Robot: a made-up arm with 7 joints.
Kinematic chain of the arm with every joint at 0, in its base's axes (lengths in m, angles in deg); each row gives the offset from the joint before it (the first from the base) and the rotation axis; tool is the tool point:
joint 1: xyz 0 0 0.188 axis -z
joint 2: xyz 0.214 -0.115 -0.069 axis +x
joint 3: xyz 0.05 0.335 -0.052 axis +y
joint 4: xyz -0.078 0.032 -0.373 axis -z
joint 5: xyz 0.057 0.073 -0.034 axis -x
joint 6: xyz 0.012 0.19 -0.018 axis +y
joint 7: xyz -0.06 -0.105 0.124 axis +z
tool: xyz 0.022 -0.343 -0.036
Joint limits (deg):
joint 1: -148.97..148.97
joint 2: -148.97..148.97
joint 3: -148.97..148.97
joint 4: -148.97..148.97
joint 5: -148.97..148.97
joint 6: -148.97..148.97
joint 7: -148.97..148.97
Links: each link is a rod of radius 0.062 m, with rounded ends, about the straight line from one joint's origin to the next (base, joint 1, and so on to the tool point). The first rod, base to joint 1, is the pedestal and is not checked.
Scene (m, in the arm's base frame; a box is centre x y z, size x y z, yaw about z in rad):
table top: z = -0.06
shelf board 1: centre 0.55 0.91 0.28 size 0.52 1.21 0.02 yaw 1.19
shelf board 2: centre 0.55 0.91 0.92 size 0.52 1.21 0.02 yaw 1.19
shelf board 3: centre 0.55 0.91 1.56 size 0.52 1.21 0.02 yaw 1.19
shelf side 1: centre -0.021 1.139 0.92 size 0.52 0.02 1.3 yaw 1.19
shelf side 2: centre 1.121 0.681 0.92 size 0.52 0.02 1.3 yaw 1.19
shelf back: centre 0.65 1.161 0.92 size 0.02 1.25 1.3 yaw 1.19
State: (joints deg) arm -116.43 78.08 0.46 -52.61 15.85 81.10 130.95
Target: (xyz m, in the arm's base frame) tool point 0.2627 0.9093 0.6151
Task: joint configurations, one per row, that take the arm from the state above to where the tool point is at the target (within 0.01 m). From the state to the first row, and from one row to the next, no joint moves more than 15 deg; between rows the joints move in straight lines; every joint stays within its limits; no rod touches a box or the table.
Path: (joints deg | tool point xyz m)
1: -102.08 84.77 -2.46 -48.14 24.25 83.50 120.35 | -0.7491 0.0105 0.7008
2: -87.73 91.47 -5.39 -43.66 32.64 85.90 109.75 | -0.6601 0.3297 0.7111
3: -73.38 98.16 -8.31 -39.19 41.04 88.30 99.15 | -0.4358 0.5650 0.6978
4: -59.03 104.85 -11.23 -34.71 49.44 90.70 88.55 | -0.1417 0.6627 0.6633
5: -44.68 111.55 -14.16 -30.24 57.83 93.10 77.96 | 0.1442 0.6130 0.6152
6: -46.37 103.42 -26.05 -32.10 52.32 88.65 86.79 | 0.1829 0.7387 0.6070
7: -48.05 95.30 -37.94 -33.96 46.81 84.20 95.61 | 0.2273 0.8376 0.6048
8: -49.73 87.18 -49.83 -35.81 41.30 79.75 104.44 | 0.2628 0.9093 0.6151

